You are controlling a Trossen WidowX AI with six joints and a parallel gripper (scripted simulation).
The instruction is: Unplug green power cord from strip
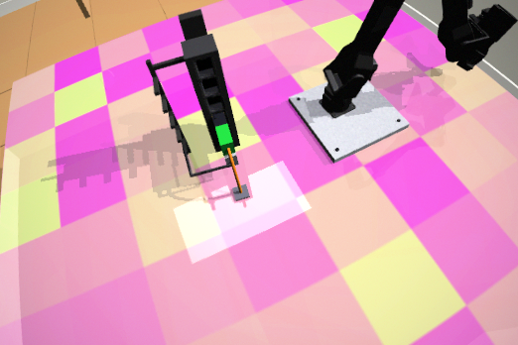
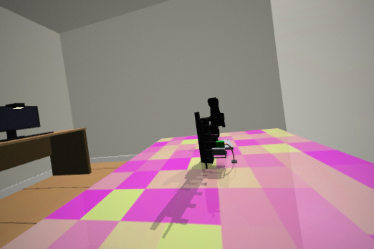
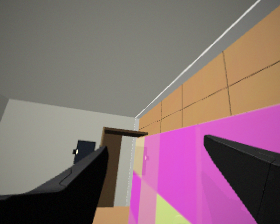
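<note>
Right now the green plug is 69 cm ahead of my gripper tip and 4 cm to the left of it.
</note>
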